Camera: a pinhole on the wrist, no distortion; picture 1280 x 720 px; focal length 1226.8 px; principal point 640.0 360.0 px. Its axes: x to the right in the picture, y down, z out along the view. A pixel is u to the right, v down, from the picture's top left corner.
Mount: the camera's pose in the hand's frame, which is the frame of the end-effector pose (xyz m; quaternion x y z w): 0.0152 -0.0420 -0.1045 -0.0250 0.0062 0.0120 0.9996
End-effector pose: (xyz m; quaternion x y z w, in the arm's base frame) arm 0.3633 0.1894 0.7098 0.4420 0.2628 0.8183 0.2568
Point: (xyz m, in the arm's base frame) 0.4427 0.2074 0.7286
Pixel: 428.4 477.2
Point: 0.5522 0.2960 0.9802
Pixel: 990.0 599.8
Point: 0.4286 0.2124 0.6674
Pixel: 140.1 182.6
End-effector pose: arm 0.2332 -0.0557 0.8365 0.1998 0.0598 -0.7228 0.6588
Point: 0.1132 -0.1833 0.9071
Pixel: 1050.5 46.4
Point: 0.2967 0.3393 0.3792
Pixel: behind the camera
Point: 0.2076 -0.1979 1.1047
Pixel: 688.8 544.5
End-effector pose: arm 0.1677 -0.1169 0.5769 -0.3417 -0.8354 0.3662 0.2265
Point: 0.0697 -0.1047 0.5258
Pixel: 959.5 589.9
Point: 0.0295 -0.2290 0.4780
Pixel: 549.2 324.7
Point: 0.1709 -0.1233 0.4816
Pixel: outside the picture
